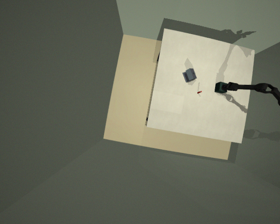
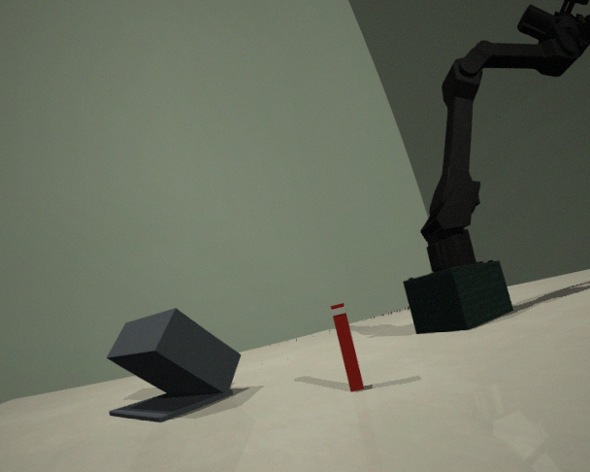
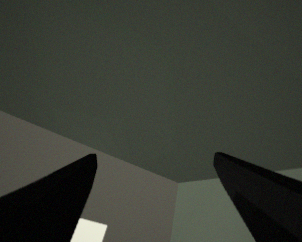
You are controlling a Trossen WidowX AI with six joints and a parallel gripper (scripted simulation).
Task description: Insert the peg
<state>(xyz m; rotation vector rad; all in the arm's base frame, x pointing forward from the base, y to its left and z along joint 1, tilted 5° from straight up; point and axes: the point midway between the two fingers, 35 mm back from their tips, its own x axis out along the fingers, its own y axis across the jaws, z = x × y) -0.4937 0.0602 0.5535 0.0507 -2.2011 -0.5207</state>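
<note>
The red peg is 82 cm ahead of my gripper tip, 56 cm below it and 11 cm to the left of it. Round my gripper tip: grey sloped panel block (100 cm ahead, 56 cm below, 5 cm to the right); then flat grey plate (101 cm ahead, 62 cm below, 4 cm to the right).
</note>
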